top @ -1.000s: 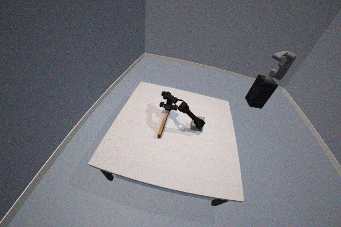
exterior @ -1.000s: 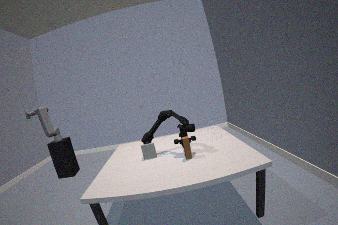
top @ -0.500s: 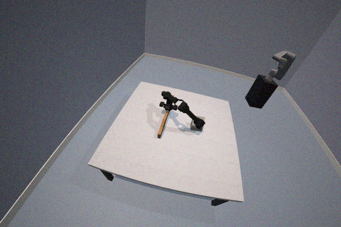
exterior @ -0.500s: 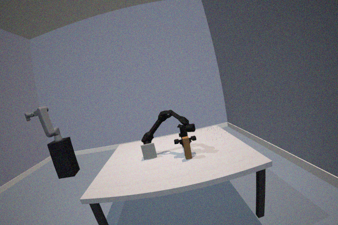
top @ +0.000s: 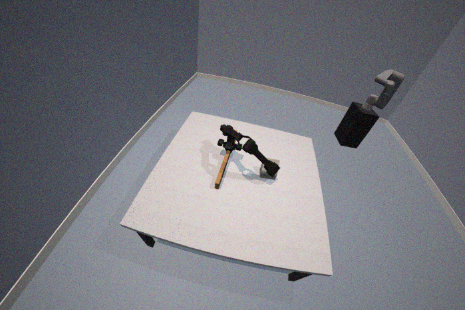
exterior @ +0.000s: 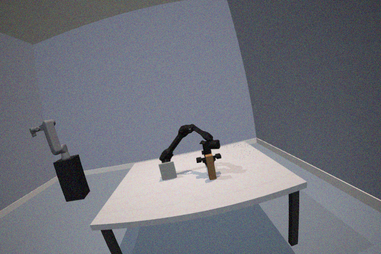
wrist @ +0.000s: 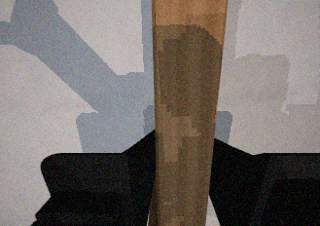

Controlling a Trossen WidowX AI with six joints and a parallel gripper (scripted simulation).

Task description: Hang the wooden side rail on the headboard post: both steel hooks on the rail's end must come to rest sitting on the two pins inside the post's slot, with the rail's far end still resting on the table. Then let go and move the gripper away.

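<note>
The wooden headboard post lies 100 mm to the right of my gripper tip, 40 mm above it and 20 mm behind it.
</note>
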